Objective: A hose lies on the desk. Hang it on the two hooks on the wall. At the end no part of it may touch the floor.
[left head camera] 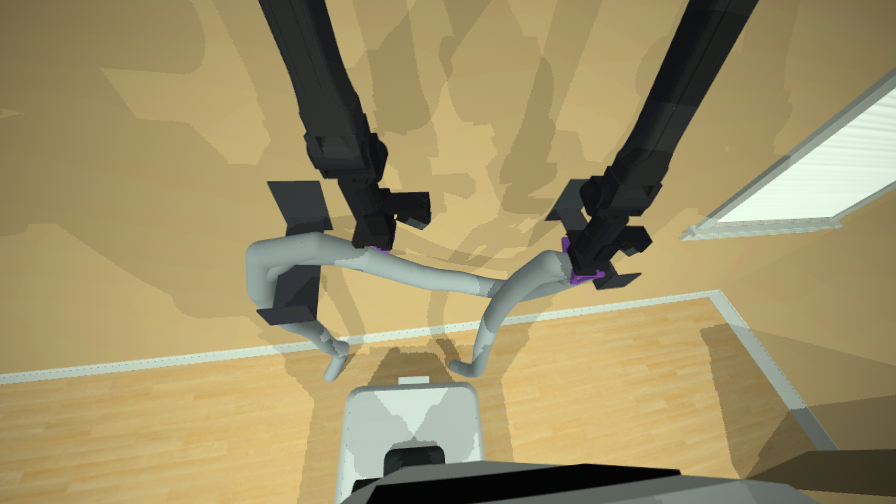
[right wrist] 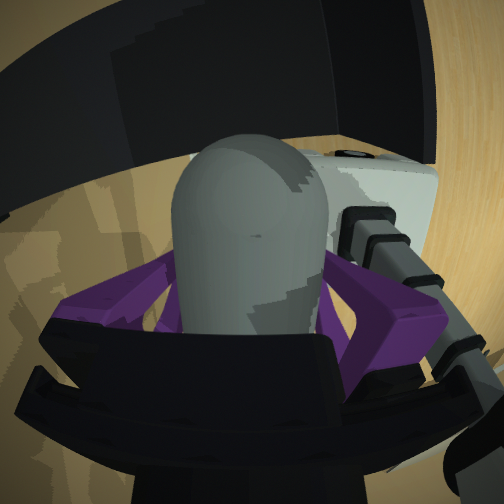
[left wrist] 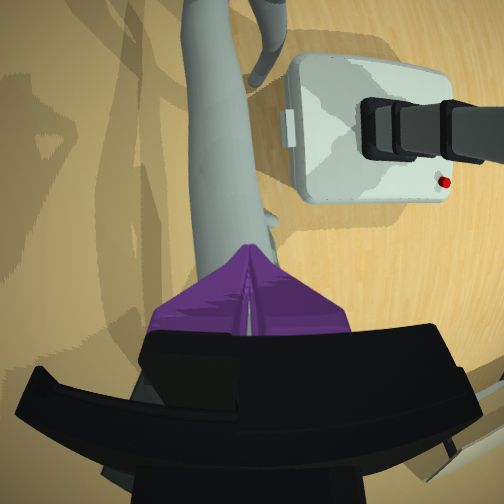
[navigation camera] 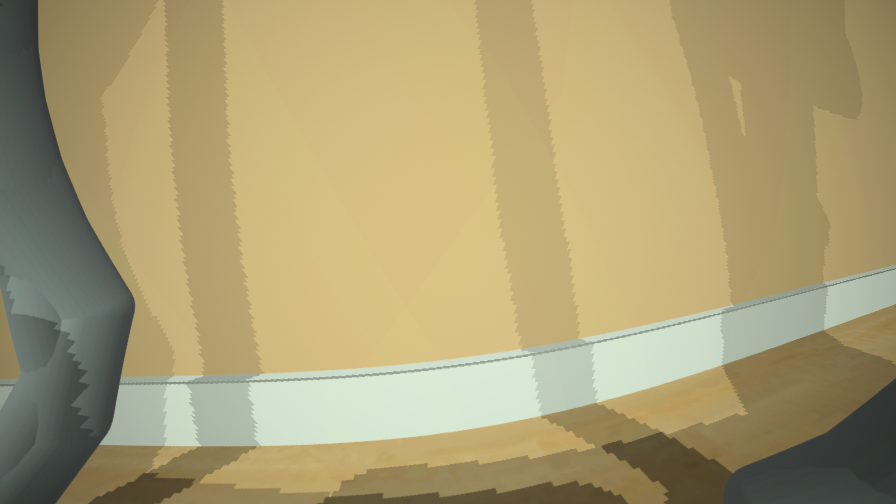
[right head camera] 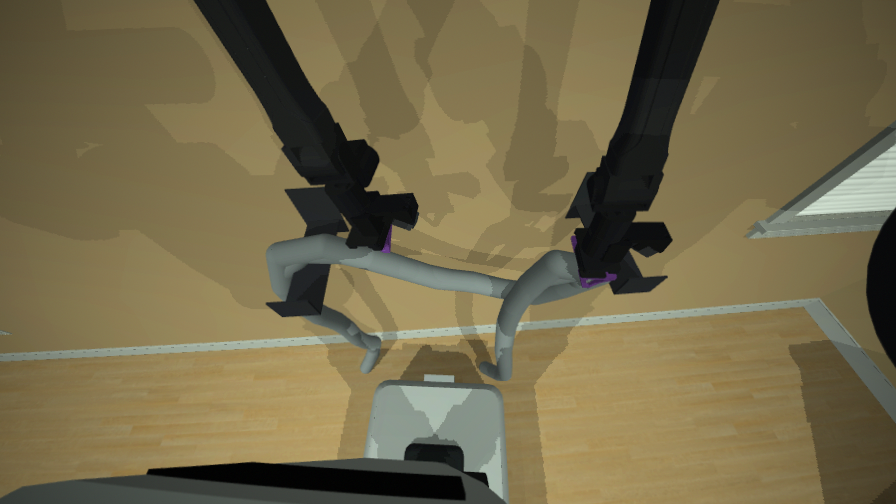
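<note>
The grey hose [left head camera: 413, 275] hangs against the wall. Its left bend lies over the left dark hook [left head camera: 294, 250], and its middle sags toward the right dark hook [left head camera: 617, 275]. Both hose ends droop toward the skirting board, one on the left [left head camera: 332, 366] and one on the right [left head camera: 466, 366]. My left gripper [left head camera: 377, 247] is shut and empty, its purple fingers [left wrist: 248, 295] closed just above the hose [left wrist: 220, 165]. My right gripper [left head camera: 583, 268] is shut on the hose beside the right hook; the wrist view shows the hose [right wrist: 250, 235] between the purple fingers.
My own grey base [left head camera: 410, 432] stands on the wooden floor just below the hose ends. A white skirting board [navigation camera: 438, 394] runs along the wall. A window [left head camera: 814, 175] is at the right. A grey shape [navigation camera: 50, 300] fills the navigation view's left edge.
</note>
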